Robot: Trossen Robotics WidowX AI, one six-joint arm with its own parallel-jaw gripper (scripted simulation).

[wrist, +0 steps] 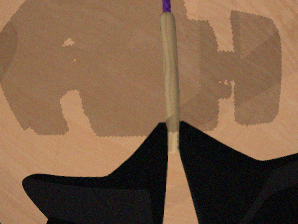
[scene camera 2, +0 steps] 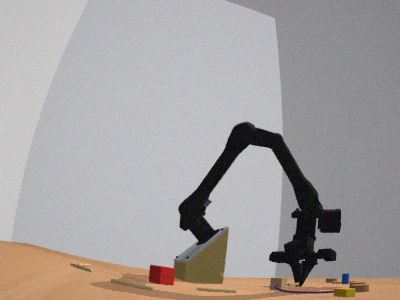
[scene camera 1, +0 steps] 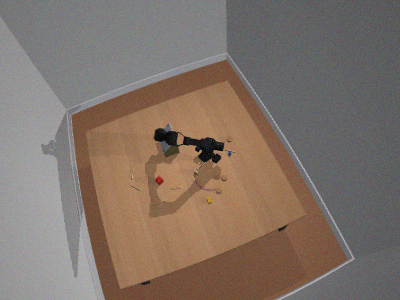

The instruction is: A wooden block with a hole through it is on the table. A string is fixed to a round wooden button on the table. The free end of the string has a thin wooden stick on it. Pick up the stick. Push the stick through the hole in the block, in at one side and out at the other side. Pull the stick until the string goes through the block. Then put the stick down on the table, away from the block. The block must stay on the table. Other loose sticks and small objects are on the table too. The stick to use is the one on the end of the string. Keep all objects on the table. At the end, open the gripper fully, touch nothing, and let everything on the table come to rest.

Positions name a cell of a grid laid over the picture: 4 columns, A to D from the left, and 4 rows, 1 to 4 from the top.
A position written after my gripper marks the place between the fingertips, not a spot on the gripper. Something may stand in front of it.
In view: my gripper (wrist: C3) and a thin wooden stick (wrist: C1).
